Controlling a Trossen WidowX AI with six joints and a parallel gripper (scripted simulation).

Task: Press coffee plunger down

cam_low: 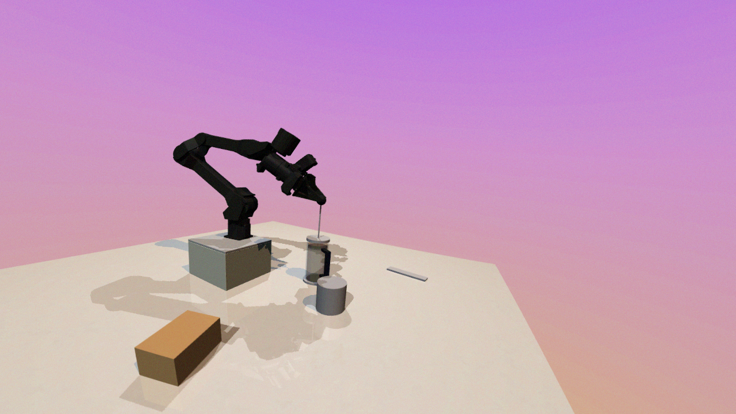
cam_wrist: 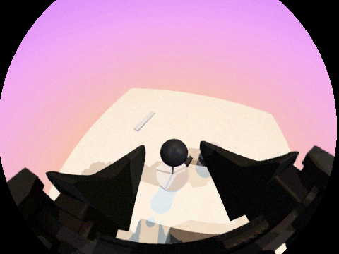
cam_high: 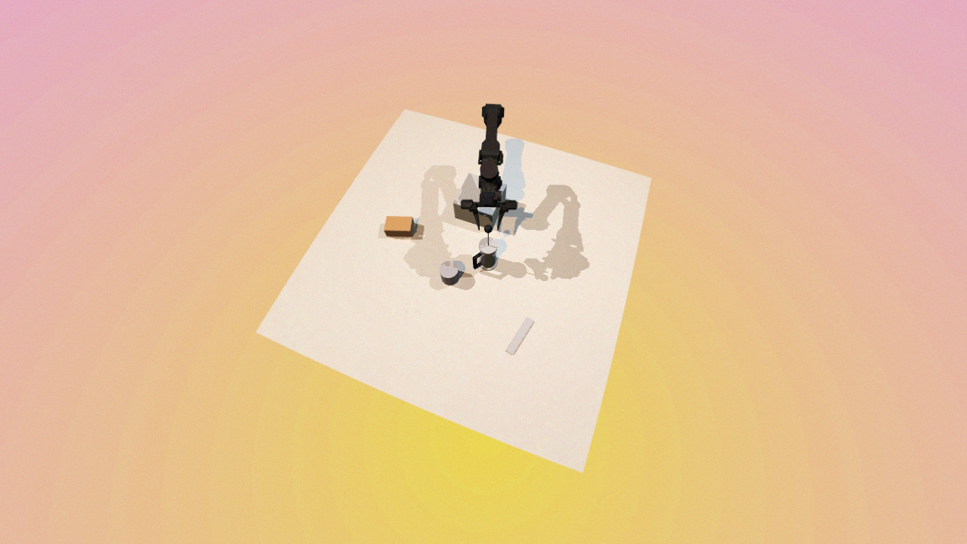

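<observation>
My gripper tip is now 13 cm above the glass coffee press, 1 cm to the left of it and 1 cm short of it. Also, from my gripper tip: grey cup: 21 cm below, 13 cm to the right, 10 cm ahead; orange box: 40 cm to the right, 22 cm below, 6 cm behind.
</observation>
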